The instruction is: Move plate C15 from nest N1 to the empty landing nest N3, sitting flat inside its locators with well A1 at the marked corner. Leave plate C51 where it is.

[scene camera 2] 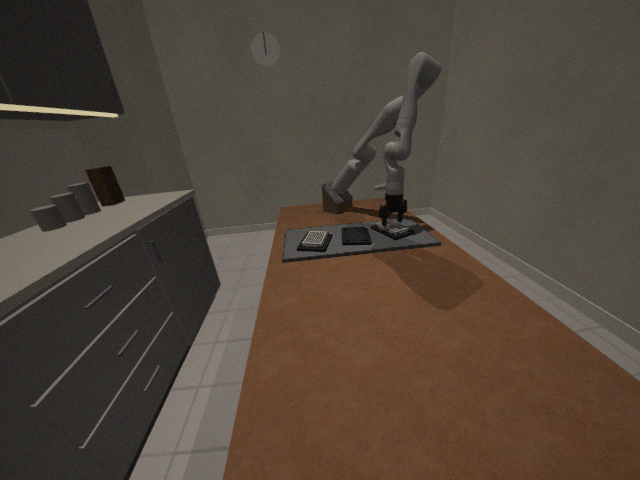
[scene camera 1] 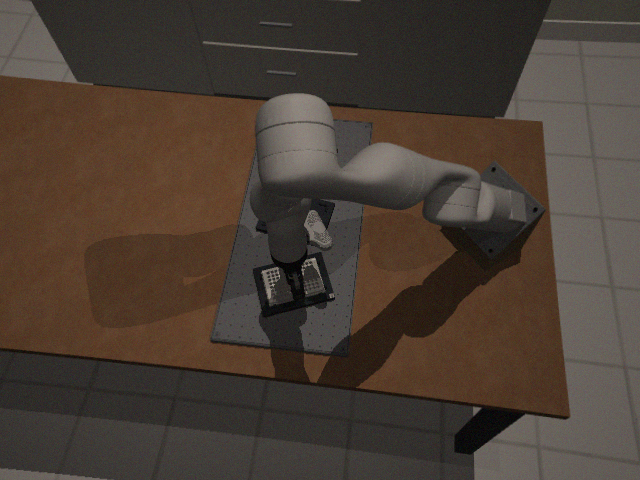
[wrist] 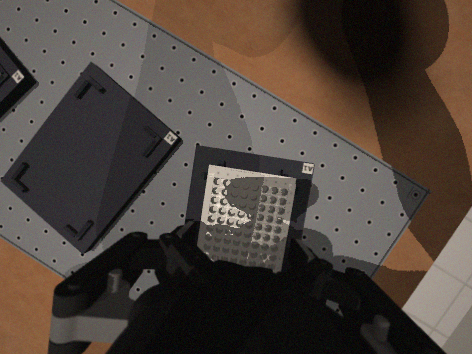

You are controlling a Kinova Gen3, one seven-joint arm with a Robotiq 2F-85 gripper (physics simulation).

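Observation:
A pale well plate [scene camera 1: 313, 281] [scene camera 2: 397, 227] [wrist: 270, 225] lies in a dark nest [scene camera 1: 276, 308] [wrist: 235, 156] at the board's near end in scene camera 1. Its label does not show, so I cannot tell whether it is C15. My gripper [scene camera 1: 294, 281] [scene camera 2: 392, 221] [wrist: 242, 240] is open and empty, low over this plate, with fingers toward opposite sides; its body hides part of the plate. The middle nest [scene camera 1: 324, 209] [scene camera 2: 356, 236] [wrist: 95, 155] is empty, with corner locators and an A1 mark. Another plate [scene camera 2: 315, 238] sits in the nest at the opposite end.
The grey perforated board [scene camera 1: 237, 310] [scene camera 2: 289, 253] [wrist: 210, 105] bears all the nests. It lies on the brown table [scene camera 1: 155, 155] [scene camera 2: 387, 361]. The arm passes above the middle nest and hides much of it in scene camera 1. The arm's base [scene camera 1: 491, 242] [scene camera 2: 336, 200] stands beyond the board.

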